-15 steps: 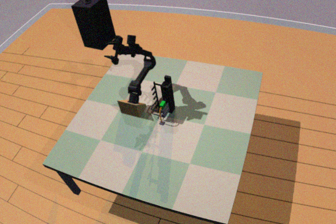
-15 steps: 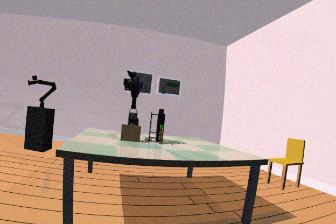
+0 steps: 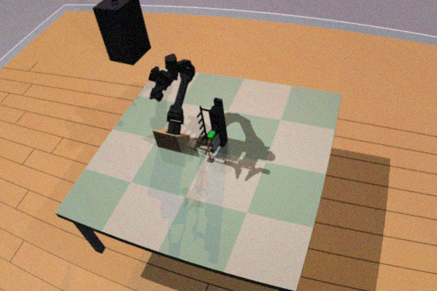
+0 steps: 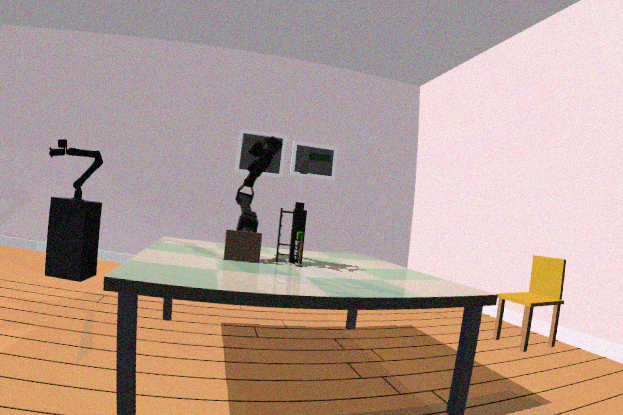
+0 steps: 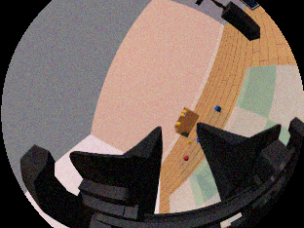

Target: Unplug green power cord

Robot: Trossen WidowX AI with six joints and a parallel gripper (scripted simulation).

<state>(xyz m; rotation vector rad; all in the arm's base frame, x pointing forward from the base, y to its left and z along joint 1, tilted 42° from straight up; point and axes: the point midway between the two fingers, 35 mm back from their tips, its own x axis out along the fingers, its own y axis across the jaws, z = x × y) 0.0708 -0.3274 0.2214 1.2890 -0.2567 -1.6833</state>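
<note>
The green plug is 190 mm ahead of my gripper tip, 160 mm to the left of it and 330 mm below it.
</note>
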